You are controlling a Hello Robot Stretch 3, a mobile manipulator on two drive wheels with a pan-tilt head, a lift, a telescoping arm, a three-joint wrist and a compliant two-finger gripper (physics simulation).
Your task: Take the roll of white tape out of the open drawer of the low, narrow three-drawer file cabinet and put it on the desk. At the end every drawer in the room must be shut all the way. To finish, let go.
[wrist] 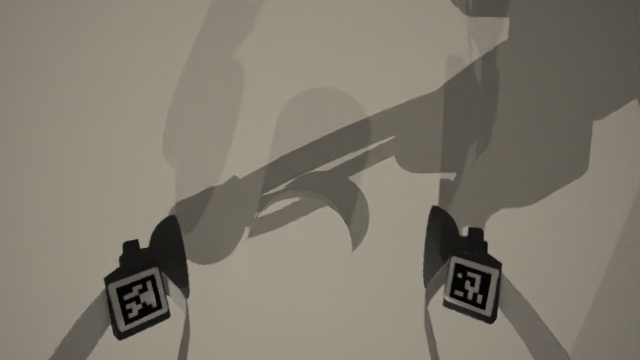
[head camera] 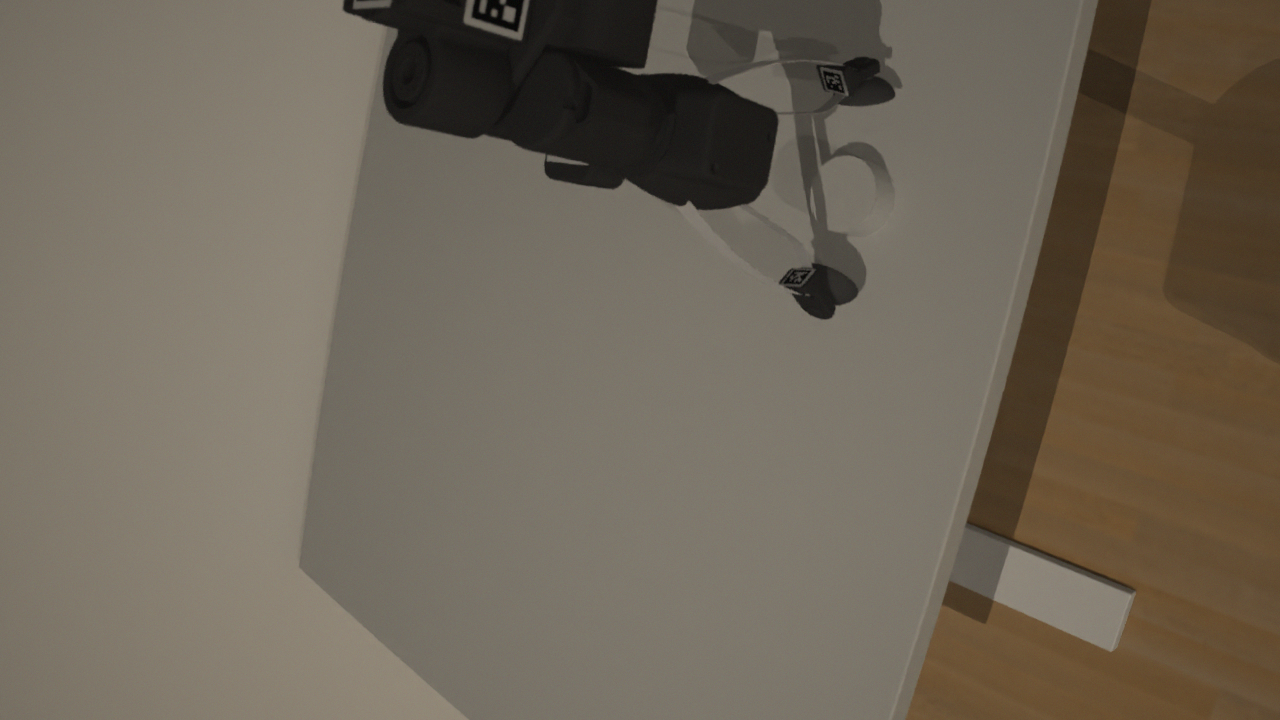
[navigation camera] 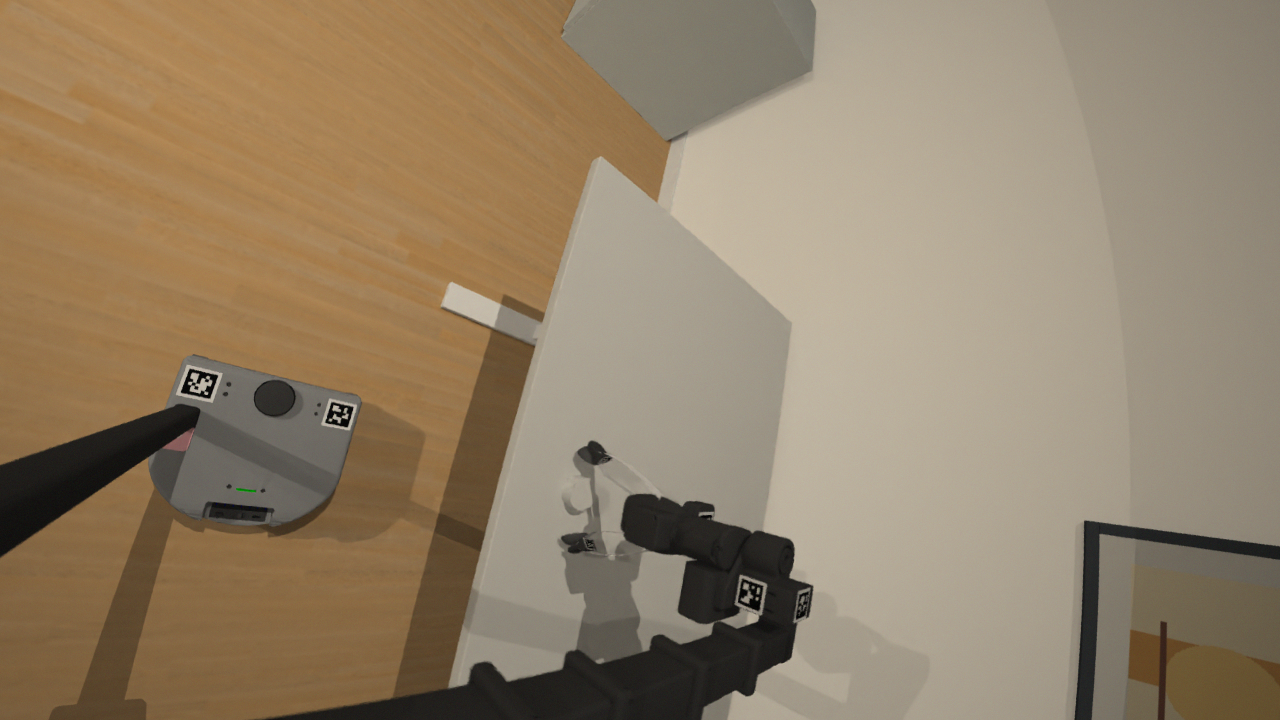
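The roll of white tape (head camera: 884, 195) (navigation camera: 570, 497) (wrist: 334, 202) appears to lie flat on the grey desk (head camera: 626, 429) (navigation camera: 662, 331) (wrist: 75, 125), near the desk's long edge on the floor side. It is pale and partly in shadow, so its outline is faint in the wrist view. My gripper (head camera: 845, 188) (navigation camera: 584, 497) (wrist: 306, 238) is open. Its two dark fingertips stand wide apart on either side of the roll, with a gap on each side. The low three-drawer file cabinet's drawers do not show in these views.
A grey box-shaped cabinet (navigation camera: 698, 62) stands past the desk's far end, its drawer fronts out of sight. A white desk foot (head camera: 1060, 591) (navigation camera: 483, 311) sticks out over the wooden floor. My base (navigation camera: 259, 447) stands beside the desk. A framed picture (navigation camera: 1086, 617) hangs on the wall.
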